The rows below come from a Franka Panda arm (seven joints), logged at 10 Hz.
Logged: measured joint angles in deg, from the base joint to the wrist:
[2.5, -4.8, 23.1, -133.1, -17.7, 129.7, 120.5]
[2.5, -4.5, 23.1, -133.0, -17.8, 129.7, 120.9]
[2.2, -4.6, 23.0, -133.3, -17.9, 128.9, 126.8]
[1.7, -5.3, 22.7, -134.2, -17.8, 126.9, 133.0]
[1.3, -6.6, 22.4, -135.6, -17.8, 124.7, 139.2]
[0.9, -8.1, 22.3, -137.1, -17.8, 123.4, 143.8]
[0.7, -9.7, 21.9, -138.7, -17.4, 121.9, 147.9]
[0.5, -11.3, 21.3, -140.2, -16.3, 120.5, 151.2]
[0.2, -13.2, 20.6, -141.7, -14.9, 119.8, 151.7]
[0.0, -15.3, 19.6, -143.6, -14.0, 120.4, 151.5]
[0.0, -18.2, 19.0, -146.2, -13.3, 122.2, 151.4]
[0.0, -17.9, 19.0, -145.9, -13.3, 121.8, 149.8]
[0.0, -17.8, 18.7, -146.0, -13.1, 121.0, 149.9]
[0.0, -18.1, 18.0, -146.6, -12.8, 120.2, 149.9]
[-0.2, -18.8, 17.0, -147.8, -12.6, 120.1, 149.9]
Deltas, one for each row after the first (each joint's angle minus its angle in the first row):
[0.0, 0.3, 0.0, 0.1, -0.1, 0.0, 0.4]
[-0.3, 0.2, -0.1, -0.2, -0.2, -0.8, 6.3]
[-0.8, -0.5, -0.4, -1.1, -0.1, -2.8, 12.5]
[-1.2, -1.8, -0.7, -2.5, -0.1, -5.0, 18.7]
[-1.6, -3.3, -0.8, -4.0, -0.1, -6.3, 23.3]
[-1.8, -4.9, -1.2, -5.6, 0.3, -7.8, 27.4]
[-2.0, -6.5, -1.8, -7.1, 1.4, -9.2, 30.7]
[-2.3, -8.4, -2.5, -8.6, 2.8, -9.9, 31.2]
[-2.5, -10.5, -3.5, -10.5, 3.7, -9.3, 31.0]
[-2.5, -13.4, -4.1, -13.1, 4.4, -7.5, 30.9]
[-2.5, -13.1, -4.1, -12.8, 4.4, -7.9, 29.3]
[-2.5, -13.0, -4.4, -12.9, 4.6, -8.7, 29.4]
[-2.5, -13.3, -5.1, -13.5, 4.9, -9.5, 29.4]
[-2.7, -14.0, -6.1, -14.7, 5.1, -9.6, 29.4]

